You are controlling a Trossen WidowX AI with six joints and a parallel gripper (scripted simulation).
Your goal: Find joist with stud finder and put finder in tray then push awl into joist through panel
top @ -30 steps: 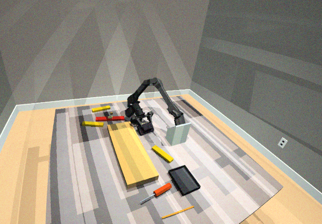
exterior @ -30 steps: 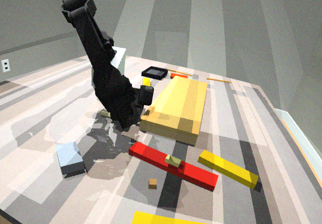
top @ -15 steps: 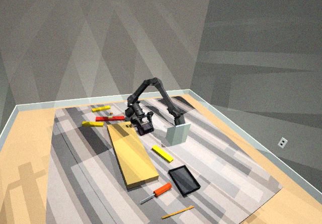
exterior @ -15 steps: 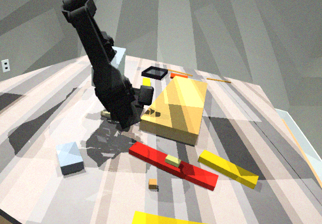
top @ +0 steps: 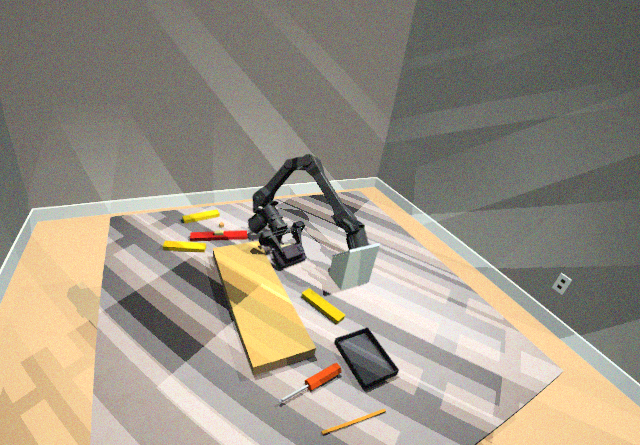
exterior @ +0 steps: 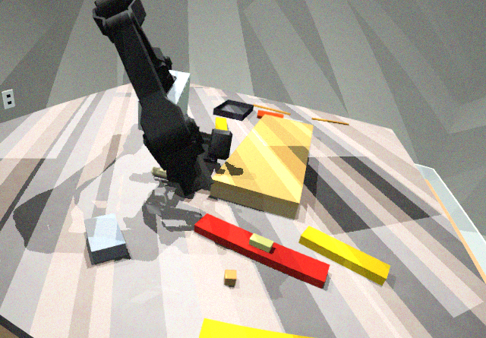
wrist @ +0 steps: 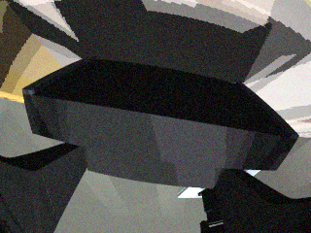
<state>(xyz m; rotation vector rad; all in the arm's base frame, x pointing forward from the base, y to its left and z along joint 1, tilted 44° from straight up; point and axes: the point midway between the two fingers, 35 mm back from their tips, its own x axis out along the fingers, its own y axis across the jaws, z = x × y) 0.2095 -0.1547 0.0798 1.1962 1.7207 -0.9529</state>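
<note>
The stud finder is 1 cm behind my gripper tip. The rest, counted from my gripper tip: awl (3 cm ahead, 9 cm to the right, 5 cm below); red level (25 cm ahead, 22 cm to the right, 5 cm below); grey-blue block (2 cm ahead, 33 cm to the right, 5 cm below).
</note>
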